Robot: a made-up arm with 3 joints. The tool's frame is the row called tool.
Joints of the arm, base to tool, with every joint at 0 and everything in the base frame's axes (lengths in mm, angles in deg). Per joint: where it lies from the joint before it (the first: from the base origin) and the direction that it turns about. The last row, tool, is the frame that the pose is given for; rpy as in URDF.
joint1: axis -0.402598 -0.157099 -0.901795 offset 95 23.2 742.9
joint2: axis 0 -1 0 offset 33.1 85 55.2
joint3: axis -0.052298 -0.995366 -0.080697 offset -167 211.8 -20.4
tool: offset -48.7 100.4 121 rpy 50.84 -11.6 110.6
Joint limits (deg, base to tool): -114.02..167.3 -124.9..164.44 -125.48..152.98
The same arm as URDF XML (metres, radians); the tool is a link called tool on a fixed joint. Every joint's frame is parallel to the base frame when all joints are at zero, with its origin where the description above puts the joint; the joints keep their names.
<robot name="arm">
<link name="base_link"/>
<link name="link1"/>
<link name="link2"/>
<link name="link3"/>
<link name="tool"/>
<joint name="joint1" type="revolute"><parent link="base_link"/><child link="link1"/><origin xyz="0.095 0.0232 0.7429" rpy="0 0 0"/><axis xyz="-0.402598 -0.157099 -0.901795"/><limit lower="-1.99" upper="2.9199"/></joint>
<joint name="joint2" type="revolute"><parent link="link1"/><child link="link2"/><origin xyz="0.0331 0.085 0.0552" rpy="0 0 0"/><axis xyz="0 -1 0"/><limit lower="-2.1799" upper="2.87"/></joint>
<joint name="joint3" type="revolute"><parent link="link2"/><child link="link3"/><origin xyz="-0.167 0.2118 -0.0204" rpy="0 0 0"/><axis xyz="-0.052298 -0.995366 -0.080697"/><limit lower="-2.19" upper="2.67"/></joint>
<joint name="tool_joint" type="fixed"><parent link="link3"/><child link="tool"/><origin xyz="-0.0487 0.1004 0.121" rpy="0.8873 -0.2025 1.9303"/></joint>
</robot>

